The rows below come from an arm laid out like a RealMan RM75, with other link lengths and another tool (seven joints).
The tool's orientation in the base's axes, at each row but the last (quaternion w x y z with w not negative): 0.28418, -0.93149, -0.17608, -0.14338; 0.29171, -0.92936, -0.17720, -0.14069; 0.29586, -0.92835, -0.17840, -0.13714; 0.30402, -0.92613, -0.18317, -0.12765; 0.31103, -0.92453, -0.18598, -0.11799; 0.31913, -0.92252, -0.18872, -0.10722
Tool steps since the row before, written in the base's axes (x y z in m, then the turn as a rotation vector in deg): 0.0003, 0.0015, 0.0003, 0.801, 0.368, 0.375; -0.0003, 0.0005, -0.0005, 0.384, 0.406, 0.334; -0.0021, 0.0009, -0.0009, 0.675, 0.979, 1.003; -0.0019, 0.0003, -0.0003, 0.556, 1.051, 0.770; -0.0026, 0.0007, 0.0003, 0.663, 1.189, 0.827; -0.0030, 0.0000, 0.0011, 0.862, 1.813, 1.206
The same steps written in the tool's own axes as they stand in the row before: 0.0007, -0.0012, 0.0007, 0.947, -0.137, 0.048; -0.0003, -0.0003, 0.0006, 0.567, -0.318, 0.037; -0.0020, -0.0011, 0.0009, 1.213, -0.969, -0.103; -0.0017, -0.0009, 0.0002, 1.043, -0.952, 0.108; -0.0021, -0.0018, -0.0001, 1.196, -1.039, 0.160; -0.0024, -0.0019, -0.0011, 1.672, -1.617, 0.275
